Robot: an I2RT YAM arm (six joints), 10 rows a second.
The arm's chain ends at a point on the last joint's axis. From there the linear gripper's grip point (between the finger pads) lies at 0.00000 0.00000 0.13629 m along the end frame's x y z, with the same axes.
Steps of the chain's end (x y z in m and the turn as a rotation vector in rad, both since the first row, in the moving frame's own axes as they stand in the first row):
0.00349, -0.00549, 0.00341, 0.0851, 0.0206, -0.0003
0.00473, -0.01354, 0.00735, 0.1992, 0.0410, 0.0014
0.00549, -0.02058, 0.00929, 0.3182, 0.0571, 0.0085
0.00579, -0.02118, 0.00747, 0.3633, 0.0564, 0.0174
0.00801, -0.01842, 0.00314, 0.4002, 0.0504, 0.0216
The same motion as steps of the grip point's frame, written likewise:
0.00629, -0.01707, 0.00289, 0.0851, 0.0206, -0.0003
0.01030, -0.04050, 0.00454, 0.1992, 0.0410, 0.0014
0.01332, -0.06316, 0.00223, 0.3182, 0.0571, 0.0085
0.01373, -0.06952, -0.00164, 0.3633, 0.0564, 0.0174
0.01527, -0.07142, -0.00780, 0.4002, 0.0504, 0.0216

